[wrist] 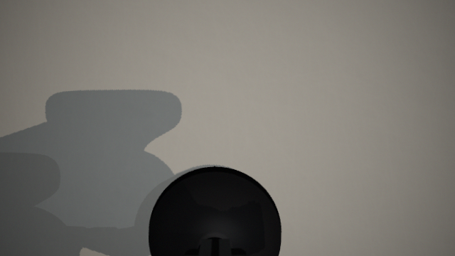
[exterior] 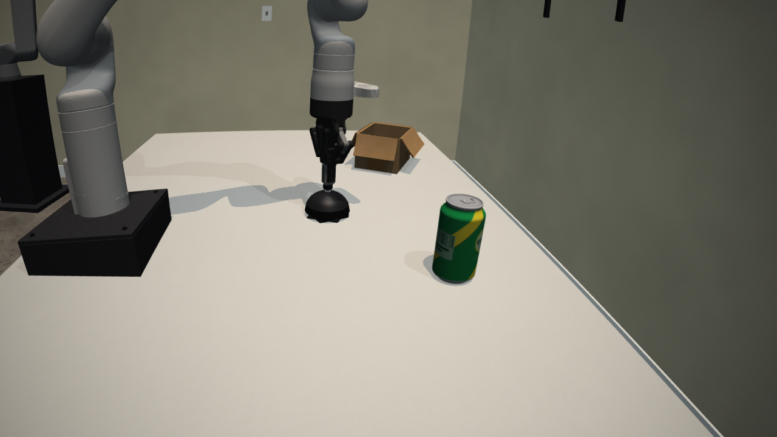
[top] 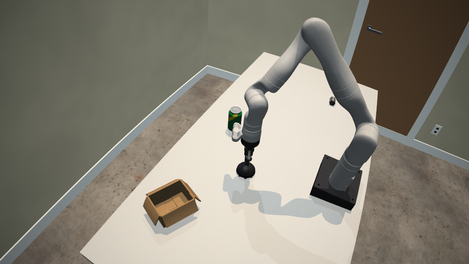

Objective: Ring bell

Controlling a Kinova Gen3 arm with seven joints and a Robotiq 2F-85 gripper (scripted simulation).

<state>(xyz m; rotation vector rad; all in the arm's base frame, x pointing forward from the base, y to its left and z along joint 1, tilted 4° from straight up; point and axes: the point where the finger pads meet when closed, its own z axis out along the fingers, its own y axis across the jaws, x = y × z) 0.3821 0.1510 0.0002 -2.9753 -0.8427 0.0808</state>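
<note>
Right now the button is 30 mm below my hand. Also, from my hand: cardboard box: 120 mm ahead, 340 mm to the left, 40 mm below; green soda can: 200 mm ahead, 200 mm to the right, 20 mm below; bell: 40 mm below.
</note>
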